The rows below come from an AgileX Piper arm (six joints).
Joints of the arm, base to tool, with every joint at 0 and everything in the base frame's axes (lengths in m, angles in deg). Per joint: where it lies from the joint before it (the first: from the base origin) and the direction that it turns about. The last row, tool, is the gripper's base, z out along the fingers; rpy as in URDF.
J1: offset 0 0 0.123 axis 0 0 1
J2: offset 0 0 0 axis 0 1 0
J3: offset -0.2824 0 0.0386 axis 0 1 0
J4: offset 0.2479 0 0.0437 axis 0.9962 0 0.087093
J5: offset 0 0 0 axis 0 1 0
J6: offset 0.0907 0 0.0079 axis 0.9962 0 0.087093
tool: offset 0 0 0 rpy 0 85.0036 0
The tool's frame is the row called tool.
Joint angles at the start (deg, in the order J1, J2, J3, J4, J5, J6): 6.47, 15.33, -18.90, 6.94, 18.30, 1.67
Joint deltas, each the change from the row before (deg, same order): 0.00, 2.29, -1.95, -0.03, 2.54, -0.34; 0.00, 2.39, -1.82, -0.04, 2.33, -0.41; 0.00, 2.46, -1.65, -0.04, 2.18, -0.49; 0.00, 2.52, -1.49, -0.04, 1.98, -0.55; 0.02, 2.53, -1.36, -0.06, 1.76, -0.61
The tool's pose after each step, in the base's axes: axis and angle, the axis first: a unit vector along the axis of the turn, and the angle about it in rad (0 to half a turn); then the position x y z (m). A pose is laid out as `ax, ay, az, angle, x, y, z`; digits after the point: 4 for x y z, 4 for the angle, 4 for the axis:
-0.0056, 0.9928, 0.1200, 1.8066, 0.0755, 0.0125, 0.2832
-0.0111, 0.9935, 0.1136, 1.8558, 0.0801, 0.0134, 0.2869
-0.0171, 0.9941, 0.1069, 1.9066, 0.0854, 0.0144, 0.2896
-0.0232, 0.9947, 0.1001, 1.9577, 0.0911, 0.0153, 0.2914
-0.0299, 0.9952, 0.0935, 2.0074, 0.0972, 0.0163, 0.2925

